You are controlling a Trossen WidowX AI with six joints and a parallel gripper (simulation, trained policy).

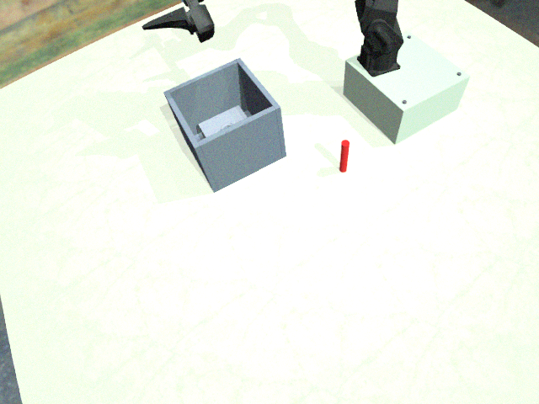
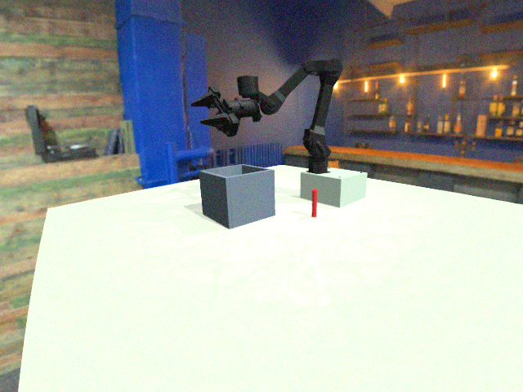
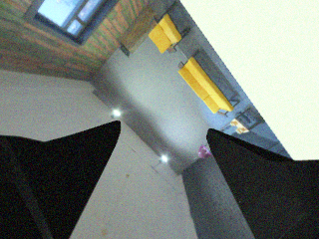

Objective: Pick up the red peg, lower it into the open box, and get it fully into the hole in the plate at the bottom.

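The red peg lies 270 mm below my gripper tip, 260 mm behind it and 230 mm to the left of it. Also, from my gripper tip: plate: 260 mm below, 80 mm to the left, 80 mm behind.
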